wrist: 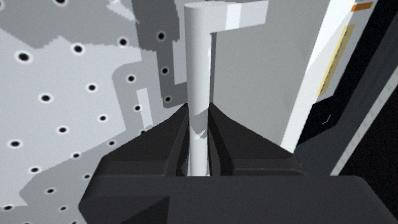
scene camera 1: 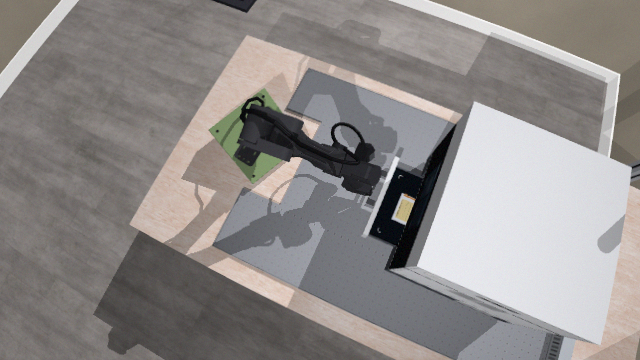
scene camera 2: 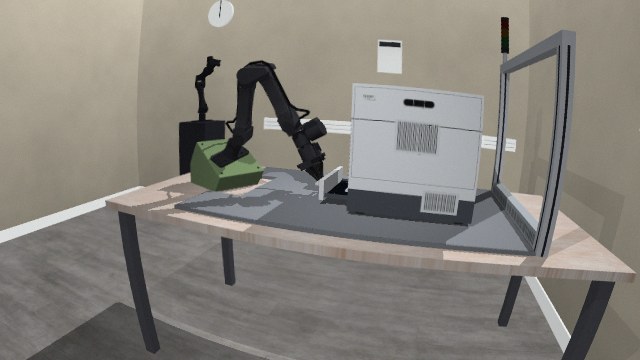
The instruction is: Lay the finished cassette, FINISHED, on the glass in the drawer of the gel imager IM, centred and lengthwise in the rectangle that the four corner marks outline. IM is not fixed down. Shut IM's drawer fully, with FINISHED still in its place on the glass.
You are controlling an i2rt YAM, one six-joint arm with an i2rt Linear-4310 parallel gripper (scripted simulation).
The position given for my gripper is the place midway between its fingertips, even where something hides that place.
Observation:
In view: my gripper (wrist: pixel 198 111) and a gel imager IM (scene camera 1: pixel 511 214).
The gel imager IM is seen too in the wrist view (wrist: pixel 360 151) and in scene camera 2 (scene camera 2: pixel 415 153).

